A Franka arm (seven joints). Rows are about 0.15 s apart.
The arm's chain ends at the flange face. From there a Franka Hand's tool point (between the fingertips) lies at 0.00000 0.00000 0.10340 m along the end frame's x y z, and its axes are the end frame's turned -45 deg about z.
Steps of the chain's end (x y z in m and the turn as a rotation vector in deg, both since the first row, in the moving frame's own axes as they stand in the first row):
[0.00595 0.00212 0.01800 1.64 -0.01 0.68]
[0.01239 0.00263 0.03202 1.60 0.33 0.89]
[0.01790 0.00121 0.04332 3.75 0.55 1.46]
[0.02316 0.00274 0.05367 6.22 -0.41 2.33]
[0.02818 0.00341 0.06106 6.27 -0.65 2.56]
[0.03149 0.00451 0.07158 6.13 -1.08 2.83]
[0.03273 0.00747 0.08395 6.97 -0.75 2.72]
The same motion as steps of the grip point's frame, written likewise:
[0.00480 0.00361 0.01796 1.17 1.15 0.68]
[0.00938 0.00902 0.03198 0.90 1.36 0.89]
[0.01734 0.00950 0.04309 2.26 3.04 1.46]
[0.02201 0.01002 0.05306 4.69 4.11 2.33]
[0.02487 0.01369 0.06043 4.89 3.97 2.56]
[0.02573 0.01644 0.07097 5.10 3.57 2.83]
[0.02601 0.01879 0.08318 5.46 4.40 2.72]

